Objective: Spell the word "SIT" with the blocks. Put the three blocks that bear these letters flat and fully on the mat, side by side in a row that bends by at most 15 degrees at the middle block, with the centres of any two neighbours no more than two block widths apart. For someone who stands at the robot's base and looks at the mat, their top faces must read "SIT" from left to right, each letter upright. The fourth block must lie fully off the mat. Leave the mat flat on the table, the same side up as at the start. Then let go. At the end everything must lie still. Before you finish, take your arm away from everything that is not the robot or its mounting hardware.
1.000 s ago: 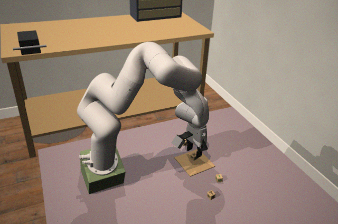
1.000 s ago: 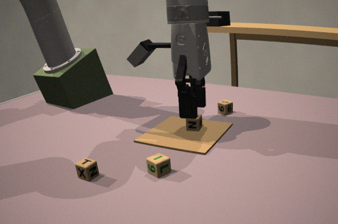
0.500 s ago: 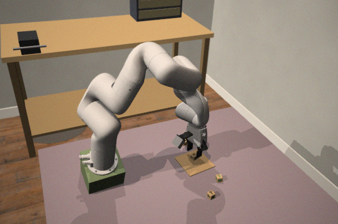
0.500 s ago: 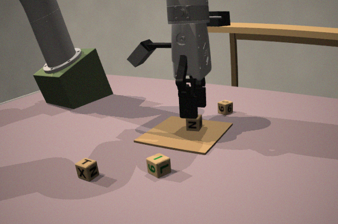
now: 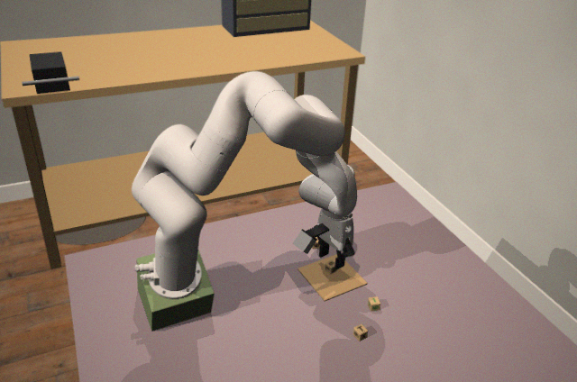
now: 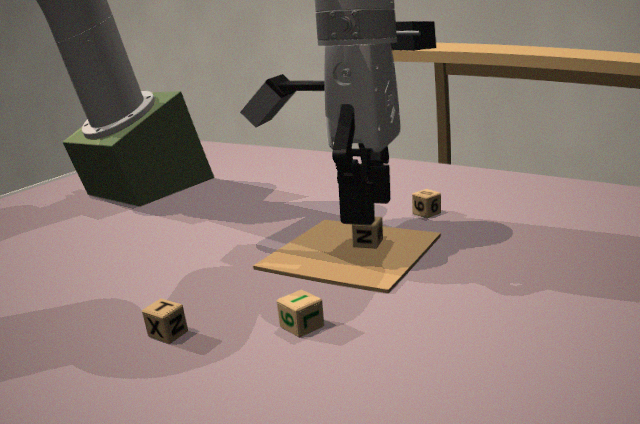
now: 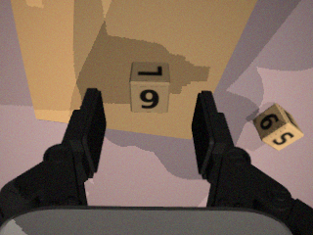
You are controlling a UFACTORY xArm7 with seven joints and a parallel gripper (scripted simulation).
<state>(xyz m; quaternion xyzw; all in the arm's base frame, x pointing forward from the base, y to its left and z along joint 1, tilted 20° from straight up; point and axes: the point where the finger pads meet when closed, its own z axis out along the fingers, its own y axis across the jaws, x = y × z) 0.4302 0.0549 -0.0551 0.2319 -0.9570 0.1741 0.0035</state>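
The tan mat lies 50 mm below my hand and 20 mm to the right of it. Round my hand: wooden block: 240 mm to the right, 40 mm below.
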